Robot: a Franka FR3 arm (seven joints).
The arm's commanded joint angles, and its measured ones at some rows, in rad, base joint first. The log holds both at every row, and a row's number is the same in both.
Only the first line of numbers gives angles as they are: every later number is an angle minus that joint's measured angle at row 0.
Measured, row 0: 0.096, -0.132, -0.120, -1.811, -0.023, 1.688, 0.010
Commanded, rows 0 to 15: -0.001, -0.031, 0.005, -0.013, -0.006, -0.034, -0.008; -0.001, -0.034, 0.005, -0.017, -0.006, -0.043, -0.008; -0.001, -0.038, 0.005, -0.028, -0.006, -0.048, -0.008; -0.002, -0.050, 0.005, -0.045, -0.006, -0.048, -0.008; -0.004, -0.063, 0.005, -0.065, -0.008, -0.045, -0.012; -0.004, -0.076, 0.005, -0.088, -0.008, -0.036, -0.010; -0.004, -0.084, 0.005, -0.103, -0.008, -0.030, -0.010; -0.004, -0.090, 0.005, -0.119, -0.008, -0.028, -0.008; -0.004, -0.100, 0.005, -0.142, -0.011, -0.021, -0.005; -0.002, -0.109, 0.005, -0.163, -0.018, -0.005, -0.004; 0.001, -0.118, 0.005, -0.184, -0.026, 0.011, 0.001; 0.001, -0.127, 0.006, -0.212, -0.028, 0.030, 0.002; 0.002, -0.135, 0.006, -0.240, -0.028, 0.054, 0.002; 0.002, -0.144, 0.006, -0.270, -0.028, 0.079, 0.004; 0.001, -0.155, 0.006, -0.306, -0.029, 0.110, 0.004; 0.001, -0.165, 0.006, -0.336, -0.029, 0.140, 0.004
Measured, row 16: 0.000, -0.095, 0.001, -0.205, -0.013, 0.042, -0.001
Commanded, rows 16 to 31: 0.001, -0.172, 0.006, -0.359, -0.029, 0.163, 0.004; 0.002, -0.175, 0.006, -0.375, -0.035, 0.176, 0.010; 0.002, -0.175, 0.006, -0.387, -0.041, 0.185, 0.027; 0.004, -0.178, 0.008, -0.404, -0.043, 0.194, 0.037; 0.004, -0.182, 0.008, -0.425, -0.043, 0.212, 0.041; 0.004, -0.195, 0.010, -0.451, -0.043, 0.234, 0.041; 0.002, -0.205, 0.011, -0.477, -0.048, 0.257, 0.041; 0.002, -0.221, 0.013, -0.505, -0.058, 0.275, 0.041; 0.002, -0.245, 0.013, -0.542, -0.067, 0.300, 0.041; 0.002, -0.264, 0.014, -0.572, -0.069, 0.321, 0.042; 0.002, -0.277, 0.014, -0.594, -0.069, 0.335, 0.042; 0.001, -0.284, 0.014, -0.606, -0.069, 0.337, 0.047; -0.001, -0.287, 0.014, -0.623, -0.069, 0.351, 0.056; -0.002, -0.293, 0.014, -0.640, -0.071, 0.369, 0.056; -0.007, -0.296, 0.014, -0.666, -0.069, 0.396, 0.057; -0.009, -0.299, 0.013, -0.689, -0.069, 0.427, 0.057
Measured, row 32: 0.000, -0.248, 0.009, -0.589, -0.052, 0.337, 0.033
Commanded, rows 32 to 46: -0.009, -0.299, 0.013, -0.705, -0.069, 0.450, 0.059; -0.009, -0.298, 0.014, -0.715, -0.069, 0.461, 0.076; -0.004, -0.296, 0.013, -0.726, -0.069, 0.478, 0.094; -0.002, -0.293, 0.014, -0.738, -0.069, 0.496, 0.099; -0.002, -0.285, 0.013, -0.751, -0.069, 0.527, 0.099; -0.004, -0.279, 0.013, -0.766, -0.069, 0.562, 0.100; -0.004, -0.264, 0.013, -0.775, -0.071, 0.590, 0.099; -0.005, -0.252, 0.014, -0.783, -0.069, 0.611, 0.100; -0.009, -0.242, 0.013, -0.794, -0.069, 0.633, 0.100; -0.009, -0.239, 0.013, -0.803, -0.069, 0.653, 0.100; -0.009, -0.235, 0.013, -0.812, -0.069, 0.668, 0.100; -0.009, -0.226, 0.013, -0.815, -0.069, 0.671, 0.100; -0.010, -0.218, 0.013, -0.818, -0.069, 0.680, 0.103; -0.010, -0.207, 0.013, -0.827, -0.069, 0.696, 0.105; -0.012, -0.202, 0.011, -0.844, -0.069, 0.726, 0.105
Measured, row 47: 0.000, -0.217, 0.007, -0.800, -0.053, 0.650, 0.084
